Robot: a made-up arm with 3 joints. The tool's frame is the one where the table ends.
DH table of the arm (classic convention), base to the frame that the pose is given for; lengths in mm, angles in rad. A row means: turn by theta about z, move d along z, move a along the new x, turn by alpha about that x. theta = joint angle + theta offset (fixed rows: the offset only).
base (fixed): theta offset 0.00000  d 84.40  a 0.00  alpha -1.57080
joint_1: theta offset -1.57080  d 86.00  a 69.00  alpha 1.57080
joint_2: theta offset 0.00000  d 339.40  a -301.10  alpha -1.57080
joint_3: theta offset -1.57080  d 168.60  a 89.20  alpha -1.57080
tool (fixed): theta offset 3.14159  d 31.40  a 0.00  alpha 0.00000
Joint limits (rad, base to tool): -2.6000..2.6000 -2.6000..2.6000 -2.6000..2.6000
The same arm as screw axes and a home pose.
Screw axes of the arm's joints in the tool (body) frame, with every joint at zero. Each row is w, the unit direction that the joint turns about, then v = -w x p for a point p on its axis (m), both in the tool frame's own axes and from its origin. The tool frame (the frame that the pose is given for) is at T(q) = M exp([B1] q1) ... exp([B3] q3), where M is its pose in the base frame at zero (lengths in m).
B1: w -0.000003 1 0 v -0.2007 0 0.4286
B2: w -1 -0.000003 0.000007 v 0 -0.2697 -0.1686
B3: w -0.000003 1 0 v 0.0314 0 0.0892
M: xyz -0.4286 0.2546 -0.1163 (m) quaternion w x y z 1 0 -0.000004 -0.000001
Joint limits (deg, base to tool): -148.97..148.97 -148.97..148.97 -148.97..148.97

